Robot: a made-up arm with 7 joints.
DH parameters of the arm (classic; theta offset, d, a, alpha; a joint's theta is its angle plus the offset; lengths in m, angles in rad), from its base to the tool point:
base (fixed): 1.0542 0 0.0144 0
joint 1: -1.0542 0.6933 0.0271 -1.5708
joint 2: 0 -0.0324 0.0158 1.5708
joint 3: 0 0.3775 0.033 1.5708
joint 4: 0 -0.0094 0.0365 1.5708
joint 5: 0 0.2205 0.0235 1.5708
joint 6: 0 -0.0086 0.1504 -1.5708
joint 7: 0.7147 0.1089 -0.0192 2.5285
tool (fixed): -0.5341 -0.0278 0 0
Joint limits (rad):
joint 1: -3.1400..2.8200
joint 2: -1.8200..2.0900
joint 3: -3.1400..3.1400
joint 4: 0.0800..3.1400
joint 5: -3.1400..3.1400
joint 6: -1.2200..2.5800
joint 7: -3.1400..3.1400
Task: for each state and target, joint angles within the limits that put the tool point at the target. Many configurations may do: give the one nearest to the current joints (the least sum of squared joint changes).
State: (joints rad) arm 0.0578 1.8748 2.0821 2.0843 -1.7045 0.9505 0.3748
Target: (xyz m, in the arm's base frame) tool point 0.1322 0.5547 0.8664
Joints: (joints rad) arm 0.6553 1.6041 2.0436 1.5302 -1.6976 0.9260 0.4087
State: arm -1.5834 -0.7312 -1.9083 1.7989 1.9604 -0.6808 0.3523
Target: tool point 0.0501 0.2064 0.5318
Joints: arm -1.9524 -1.2919 -2.4560 1.0076 2.2776 -0.7240 0.3385
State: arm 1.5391 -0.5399 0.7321 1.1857 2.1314 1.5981 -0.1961
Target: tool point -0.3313 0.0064 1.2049
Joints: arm 1.4225 -0.4769 0.9575 1.6531 2.2446 1.4749 -0.1917
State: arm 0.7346 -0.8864 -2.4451 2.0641 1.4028 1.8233 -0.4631
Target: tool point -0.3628 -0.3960 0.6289
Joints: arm 0.3304 -1.1528 -2.8137 1.8464 1.2515 1.8073 -0.4784
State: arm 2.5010 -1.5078 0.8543 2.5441 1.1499 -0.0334 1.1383
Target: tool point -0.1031 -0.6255 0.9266
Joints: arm 1.7393 -1.5937 1.1952 2.0622 1.2814 0.1335 1.0996
